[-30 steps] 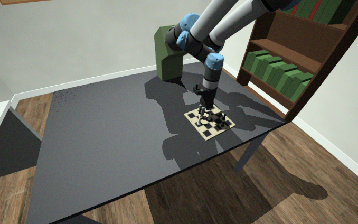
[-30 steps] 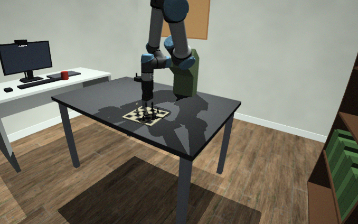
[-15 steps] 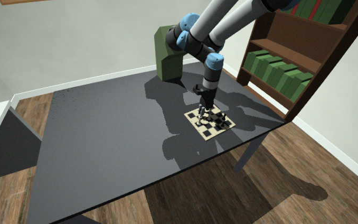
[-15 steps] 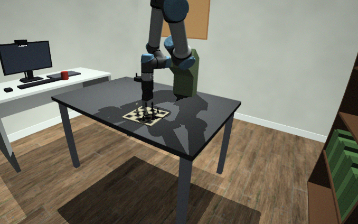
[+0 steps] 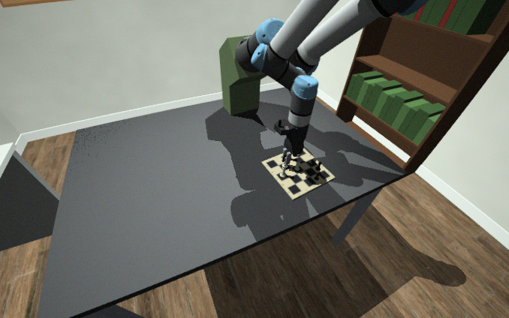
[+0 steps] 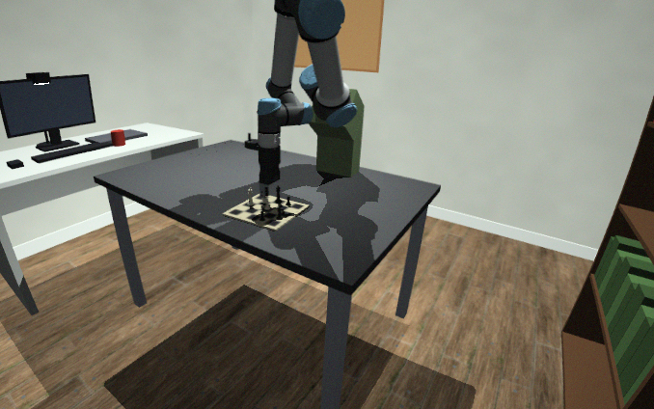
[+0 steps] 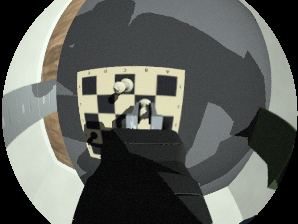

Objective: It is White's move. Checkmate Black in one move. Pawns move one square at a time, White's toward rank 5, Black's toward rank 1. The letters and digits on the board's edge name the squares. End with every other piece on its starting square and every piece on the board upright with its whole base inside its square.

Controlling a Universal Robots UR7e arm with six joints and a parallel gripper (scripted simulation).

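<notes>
My gripper is now 4 cm short of the white piece, 3 cm to the left of it and 1 cm above it. Also, from my hand: chessboard 3 cm ahead, 4 cm to the left, 5 cm below; black piece 4 cm behind, 3 cm to the left, 1 cm below.
</notes>
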